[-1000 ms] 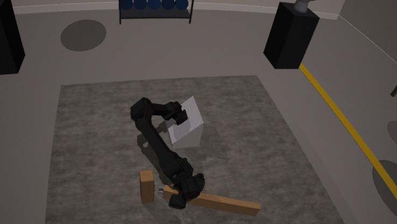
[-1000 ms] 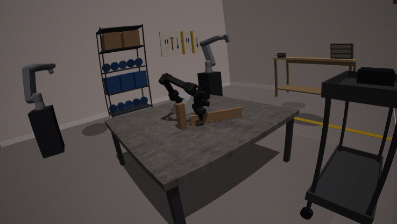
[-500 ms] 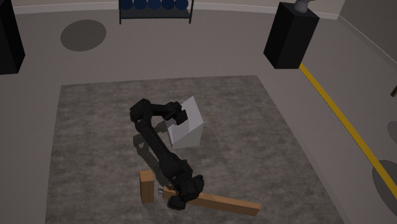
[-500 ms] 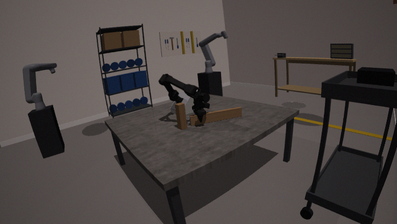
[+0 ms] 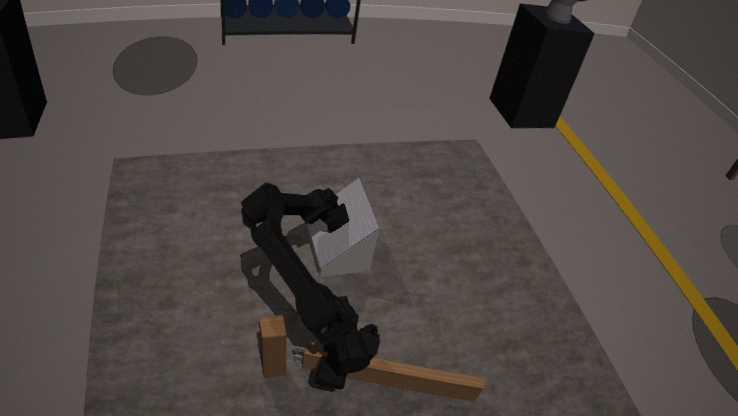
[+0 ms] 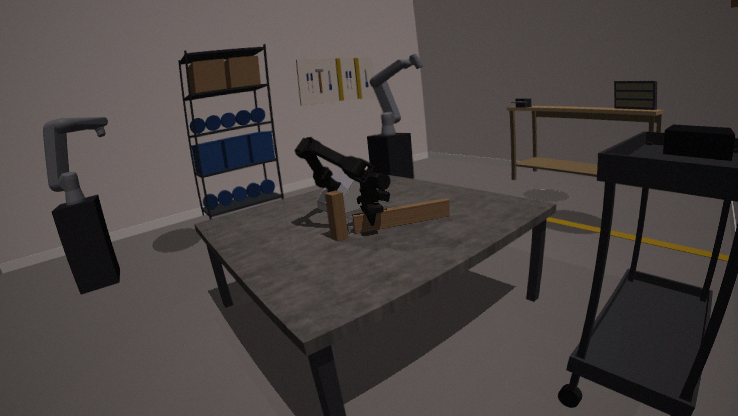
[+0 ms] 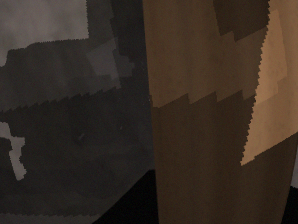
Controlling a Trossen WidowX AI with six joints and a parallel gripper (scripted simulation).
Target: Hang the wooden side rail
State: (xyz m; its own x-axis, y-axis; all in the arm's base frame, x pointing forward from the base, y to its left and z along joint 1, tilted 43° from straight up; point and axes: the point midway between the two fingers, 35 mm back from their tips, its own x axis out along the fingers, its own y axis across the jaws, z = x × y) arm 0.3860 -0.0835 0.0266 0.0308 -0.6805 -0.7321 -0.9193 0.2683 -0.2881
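The wooden headboard post is 3 cm behind my gripper tip, 14 cm to the right of it and 6 cm above it.
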